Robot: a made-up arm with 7 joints. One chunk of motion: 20 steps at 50 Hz.
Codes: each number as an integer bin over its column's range. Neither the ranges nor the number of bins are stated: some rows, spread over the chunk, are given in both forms.
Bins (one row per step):
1: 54 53 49 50 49 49
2: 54 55 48 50 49 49
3: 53 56 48 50 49 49
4: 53 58 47 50 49 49
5: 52 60 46 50 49 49
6: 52 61 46 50 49 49
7: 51 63 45 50 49 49
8: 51 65 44 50 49 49
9: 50 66 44 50 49 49
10: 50 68 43 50 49 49
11: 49 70 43 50 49 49
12: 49 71 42 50 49 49
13: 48 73 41 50 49 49
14: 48 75 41 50 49 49
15: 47 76 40 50 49 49
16: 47 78 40 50 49 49
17: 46 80 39 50 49 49
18: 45 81 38 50 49 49
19: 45 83 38 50 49 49
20: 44 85 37 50 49 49
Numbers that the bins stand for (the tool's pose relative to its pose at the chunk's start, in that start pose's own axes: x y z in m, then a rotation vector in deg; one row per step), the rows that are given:
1: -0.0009 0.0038 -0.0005 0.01 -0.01 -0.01
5: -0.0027 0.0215 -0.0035 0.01 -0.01 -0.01
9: -0.0045 0.0367 -0.0056 0.01 -0.01 -0.01
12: -0.0055 0.0493 -0.0076 0.01 -0.01 -0.01
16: -0.0073 0.0670 -0.0096 0.01 -0.01 -0.01
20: -0.0100 0.0846 -0.0126 0.01 -0.01 -0.01
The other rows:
2: -0.0009 0.0089 -0.0015 0.01 -0.01 -0.01
3: -0.0018 0.0114 -0.0015 0.01 -0.01 -0.01
4: -0.0018 0.0165 -0.0025 0.01 -0.01 -0.01
6: -0.0027 0.0240 -0.0035 0.01 -0.01 -0.01
7: -0.0036 0.0291 -0.0045 0.01 -0.01 -0.01
8: -0.0036 0.0341 -0.0056 0.01 -0.01 -0.01
10: -0.0045 0.0417 -0.0066 0.01 -0.01 -0.01
11: -0.0055 0.0468 -0.0066 0.01 -0.01 -0.01
13: -0.0064 0.0543 -0.0086 0.01 -0.01 -0.01
14: -0.0064 0.0594 -0.0086 0.01 -0.01 -0.01
15: -0.0073 0.0619 -0.0096 0.01 -0.01 -0.01
17: -0.0082 0.0720 -0.0106 0.01 -0.01 -0.01
18: -0.0091 0.0745 -0.0116 0.01 -0.01 -0.01
19: -0.0091 0.0796 -0.0116 0.01 -0.01 -0.01

